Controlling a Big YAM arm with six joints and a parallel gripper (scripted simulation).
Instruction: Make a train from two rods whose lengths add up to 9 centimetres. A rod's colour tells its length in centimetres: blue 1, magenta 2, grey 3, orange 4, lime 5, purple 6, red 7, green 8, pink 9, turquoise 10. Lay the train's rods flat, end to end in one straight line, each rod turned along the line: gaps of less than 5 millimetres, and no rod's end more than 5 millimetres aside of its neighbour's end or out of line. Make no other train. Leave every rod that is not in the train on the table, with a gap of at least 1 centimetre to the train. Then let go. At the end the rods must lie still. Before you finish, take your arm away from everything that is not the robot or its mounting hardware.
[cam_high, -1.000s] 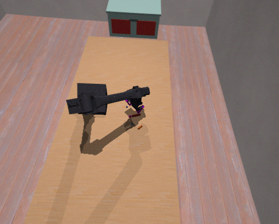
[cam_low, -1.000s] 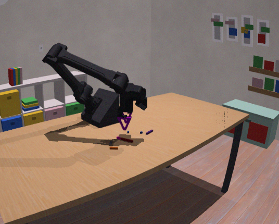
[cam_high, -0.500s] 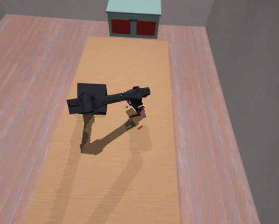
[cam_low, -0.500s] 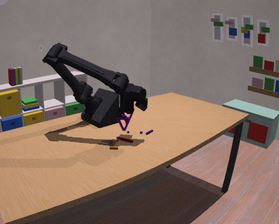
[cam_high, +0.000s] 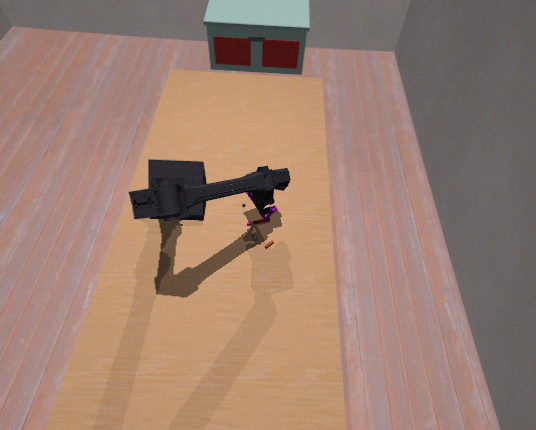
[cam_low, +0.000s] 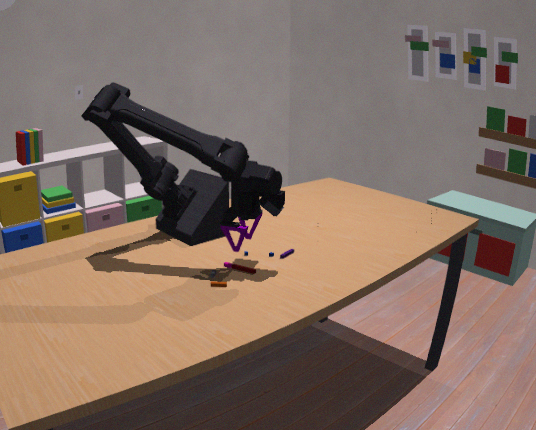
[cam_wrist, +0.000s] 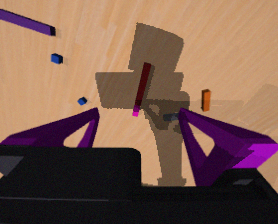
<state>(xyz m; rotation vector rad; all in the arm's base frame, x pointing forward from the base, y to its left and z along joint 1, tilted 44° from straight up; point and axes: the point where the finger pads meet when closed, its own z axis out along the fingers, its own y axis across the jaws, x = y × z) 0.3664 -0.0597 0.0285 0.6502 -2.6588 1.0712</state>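
My gripper is now 7 cm above the red rod and 1 cm short of it. From my hand the other things lie so: orange rod: 11 cm to the right, 7 cm below, 4 cm ahead; magenta rod: 7 cm below, 4 cm behind, 2 cm to the right; grey rod: 8 cm to the right, 7 cm below, 2 cm behind.
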